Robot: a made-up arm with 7 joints. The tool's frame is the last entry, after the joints.
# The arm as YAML. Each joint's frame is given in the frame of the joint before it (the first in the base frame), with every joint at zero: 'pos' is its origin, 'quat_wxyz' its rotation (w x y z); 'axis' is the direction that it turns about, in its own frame. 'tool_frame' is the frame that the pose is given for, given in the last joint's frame.
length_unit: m
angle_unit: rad
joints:
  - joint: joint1
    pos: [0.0, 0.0, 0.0]
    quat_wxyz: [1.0, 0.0, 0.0, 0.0]
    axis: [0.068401, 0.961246, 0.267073]
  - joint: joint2
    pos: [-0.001, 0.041, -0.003]
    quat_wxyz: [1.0, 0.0, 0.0, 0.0]
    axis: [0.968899, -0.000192, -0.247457]
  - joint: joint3
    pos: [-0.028, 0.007, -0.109]
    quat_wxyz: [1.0, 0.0, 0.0, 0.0]
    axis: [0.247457, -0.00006, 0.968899]
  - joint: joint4
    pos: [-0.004, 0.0, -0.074]
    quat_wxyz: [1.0, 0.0, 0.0, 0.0]
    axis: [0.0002, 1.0, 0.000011]
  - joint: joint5
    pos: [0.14, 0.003, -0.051]
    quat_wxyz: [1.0, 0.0, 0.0, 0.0]
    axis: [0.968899, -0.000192, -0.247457]
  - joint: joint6
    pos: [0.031, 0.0, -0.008]
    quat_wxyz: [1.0, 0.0, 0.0, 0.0]
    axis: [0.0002, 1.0, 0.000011]
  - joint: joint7
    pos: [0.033, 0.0, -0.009]
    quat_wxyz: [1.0, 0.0, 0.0, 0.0]
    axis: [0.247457, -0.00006, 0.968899]
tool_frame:
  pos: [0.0, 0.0, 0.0]
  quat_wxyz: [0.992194, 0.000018, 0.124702, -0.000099]
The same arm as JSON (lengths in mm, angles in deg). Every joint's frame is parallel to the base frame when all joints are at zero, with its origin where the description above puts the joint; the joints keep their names.
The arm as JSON. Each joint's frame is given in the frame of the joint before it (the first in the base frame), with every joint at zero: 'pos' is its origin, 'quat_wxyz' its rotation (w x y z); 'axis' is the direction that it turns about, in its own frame. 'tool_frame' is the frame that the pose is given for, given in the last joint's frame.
{
  "length_unit": "mm",
  "angle_unit": "deg",
  "joints": [
    {
      "joint": "joint1",
      "pos": [
        0.0,
        0.0,
        0.0
      ],
      "quat_wxyz": [
        1.0,
        0.0,
        0.0,
        0.0
      ],
      "axis": [
        0.068403,
        0.961235,
        0.26711
      ]
    },
    {
      "joint": "joint2",
      "pos": [
        -1.0,
        41.0,
        -3.0
      ],
      "quat_wxyz": [
        1.0,
        0.0,
        0.0,
        0.0
      ],
      "axis": [
        0.968889,
        -0.0002,
        -0.247497
      ]
    },
    {
      "joint": "joint3",
      "pos": [
        -28.0,
        7.0,
        -109.0
      ],
      "quat_wxyz": [
        1.0,
        0.0,
        0.0,
        0.0
      ],
      "axis": [
        0.247497,
        -0.0001,
        0.968889
      ]
    },
    {
      "joint": "joint4",
      "pos": [
        -4.0,
        0.0,
        -74.0
      ],
      "quat_wxyz": [
        1.0,
        0.0,
        0.0,
        0.0
      ],
      "axis": [
        0.0002,
        1.0,
        0.0
      ]
    },
    {
      "joint": "joint5",
      "pos": [
        140.0,
        3.0,
        -51.0
      ],
      "quat_wxyz": [
        1.0,
        0.0,
        0.0,
        0.0
      ],
      "axis": [
        0.968889,
        -0.0002,
        -0.247497
      ]
    },
    {
      "joint": "joint6",
      "pos": [
        31.0,
        0.0,
        -8.0
      ],
      "quat_wxyz": [
        1.0,
        0.0,
        0.0,
        0.0
      ],
      "axis": [
        0.0002,
        1.0,
        0.0
      ]
    },
    {
      "joint": "joint7",
      "pos": [
        33.0,
        0.0,
        -9.0
      ],
      "quat_wxyz": [
        1.0,
        0.0,
        0.0,
        0.0
      ],
      "axis": [
        0.247497,
        -0.0001,
        0.968889
      ]
    }
  ],
  "tool_frame": {
    "pos": [
      0.0,
      0.0,
      0.0
    ],
    "quat_wxyz": [
      0.992194,
      0.000018,
      0.124702,
      -0.000099
    ]
  }
}

